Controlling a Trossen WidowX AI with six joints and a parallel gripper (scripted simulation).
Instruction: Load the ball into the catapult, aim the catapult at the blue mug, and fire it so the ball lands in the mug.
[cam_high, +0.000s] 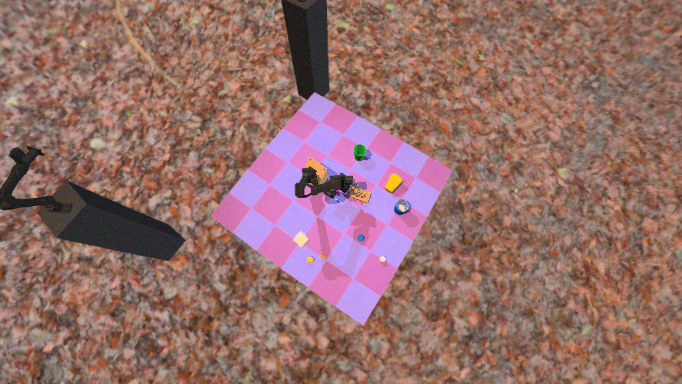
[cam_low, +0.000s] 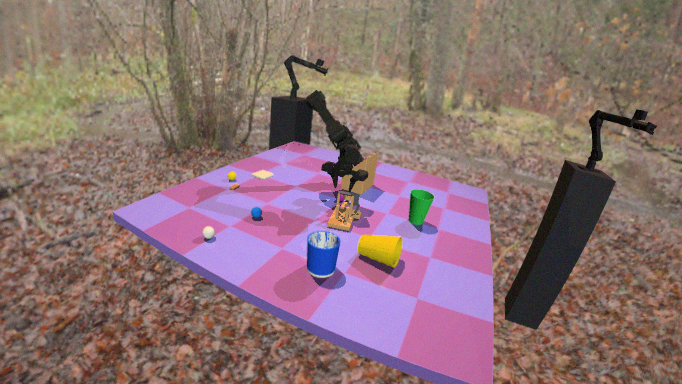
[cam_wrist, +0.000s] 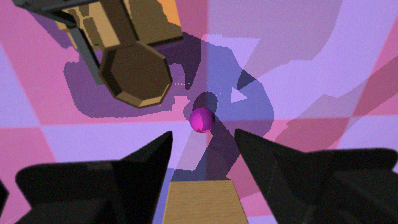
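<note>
Right now my gripper tip is 3 cm above the small ball. Also, from my gripper tip: green cup (32 cm to the left, 3 cm behind, 2 cm below); then blue ball (33 cm ahead, 18 cm to the right, 3 cm below); then wooden catapult (11 cm ahead, 8 cm to the left).
</note>
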